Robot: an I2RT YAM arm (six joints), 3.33 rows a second.
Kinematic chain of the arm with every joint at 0, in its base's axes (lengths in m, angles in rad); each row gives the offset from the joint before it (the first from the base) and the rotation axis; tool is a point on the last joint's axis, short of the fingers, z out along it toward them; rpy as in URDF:
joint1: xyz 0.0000 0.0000 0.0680 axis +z
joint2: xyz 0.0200 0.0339 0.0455 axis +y
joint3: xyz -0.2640 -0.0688 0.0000 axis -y
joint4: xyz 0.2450 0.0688 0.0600 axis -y
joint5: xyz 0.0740 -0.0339 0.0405 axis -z
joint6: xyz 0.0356 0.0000 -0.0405 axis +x
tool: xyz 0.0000 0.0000 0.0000 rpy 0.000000 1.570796 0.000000
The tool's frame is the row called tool.
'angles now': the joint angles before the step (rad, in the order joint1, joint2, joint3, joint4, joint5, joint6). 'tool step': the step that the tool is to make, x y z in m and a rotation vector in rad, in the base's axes. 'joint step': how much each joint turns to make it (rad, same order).
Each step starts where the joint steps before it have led.
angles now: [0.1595, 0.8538, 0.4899, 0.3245, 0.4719, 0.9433]
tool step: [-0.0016, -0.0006, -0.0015, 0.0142, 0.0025, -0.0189]
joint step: [0.0014, -0.0071, -0.0048, -0.0105, 0.0197, 0.0172]
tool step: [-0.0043, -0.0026, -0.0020, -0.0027, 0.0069, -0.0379]
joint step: [-0.0042, -0.0218, -0.0114, -0.0177, 0.0337, 0.0002]
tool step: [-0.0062, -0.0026, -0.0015, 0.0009, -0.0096, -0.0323]
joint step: [-0.0039, -0.0333, -0.0190, -0.0052, 0.0284, 0.0010]
